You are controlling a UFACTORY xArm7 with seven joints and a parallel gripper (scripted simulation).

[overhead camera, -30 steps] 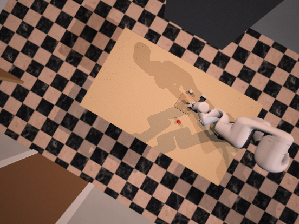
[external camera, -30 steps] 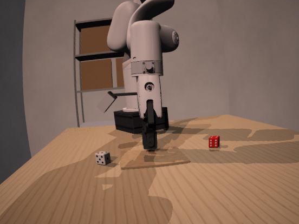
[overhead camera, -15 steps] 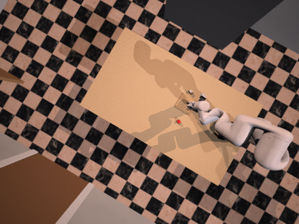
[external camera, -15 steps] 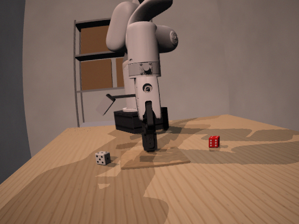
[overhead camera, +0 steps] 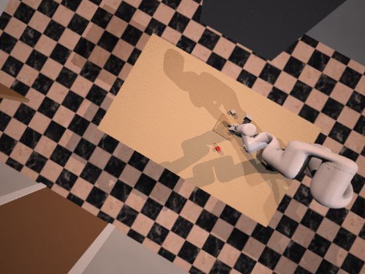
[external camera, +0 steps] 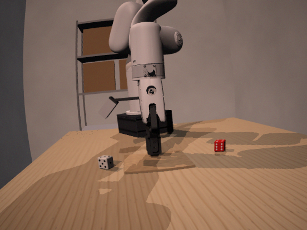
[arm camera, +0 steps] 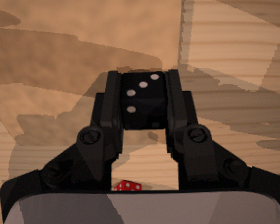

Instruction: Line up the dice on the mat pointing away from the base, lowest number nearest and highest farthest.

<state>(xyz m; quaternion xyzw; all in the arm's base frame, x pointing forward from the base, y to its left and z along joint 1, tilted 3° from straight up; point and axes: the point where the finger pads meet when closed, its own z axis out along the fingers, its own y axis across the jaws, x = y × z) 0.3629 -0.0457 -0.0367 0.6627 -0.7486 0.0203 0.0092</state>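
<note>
Now: the black die 1 cm below my hand. Round my hand: white die (6 cm ahead, 12 cm to the right, 2 cm below); thin mat (5 cm ahead, 1 cm to the right, 3 cm below); red die (4 cm ahead, 16 cm to the left, 2 cm below).
</note>
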